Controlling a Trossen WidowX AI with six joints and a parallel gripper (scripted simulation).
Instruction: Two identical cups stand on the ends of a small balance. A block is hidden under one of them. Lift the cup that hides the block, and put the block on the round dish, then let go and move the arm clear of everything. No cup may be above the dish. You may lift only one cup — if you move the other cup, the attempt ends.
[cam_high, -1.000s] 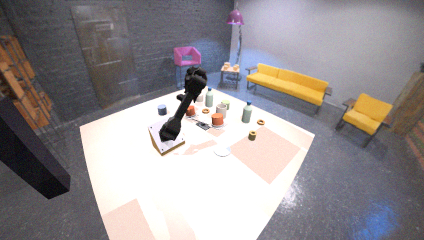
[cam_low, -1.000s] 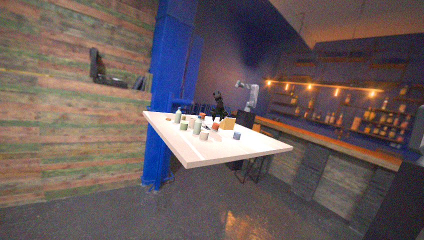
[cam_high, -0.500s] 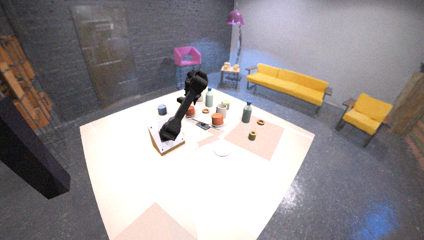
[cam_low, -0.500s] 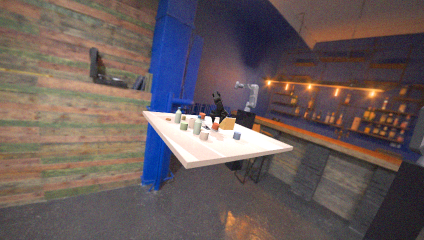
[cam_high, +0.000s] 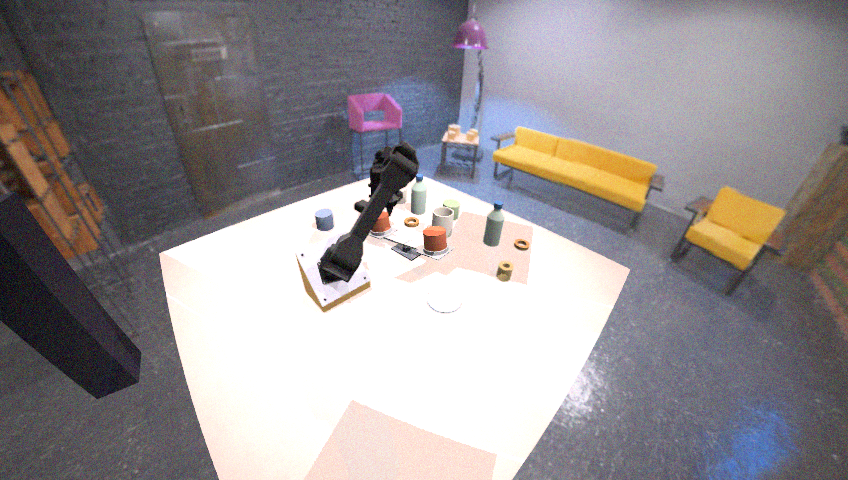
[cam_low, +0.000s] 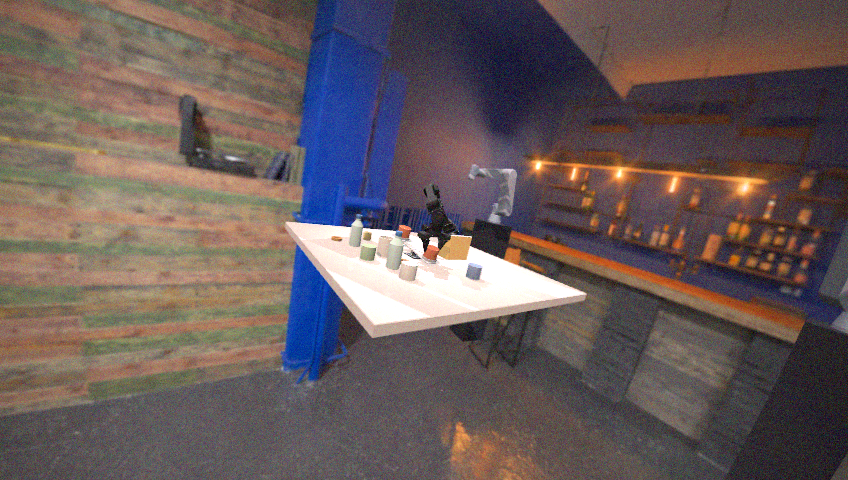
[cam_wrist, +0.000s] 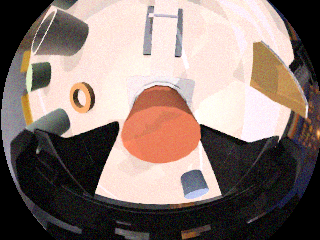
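The teal block is 3 cm below my gripper tip and 1 cm to the right of it. From my gripper tip the other things lie so: balance (13 cm to the right, 4 cm below, 3 cm ahead); then balance beam (13 cm to the right, 3 cm below, 3 cm ahead); then orange cup (2 cm to the left, 1 cm below).
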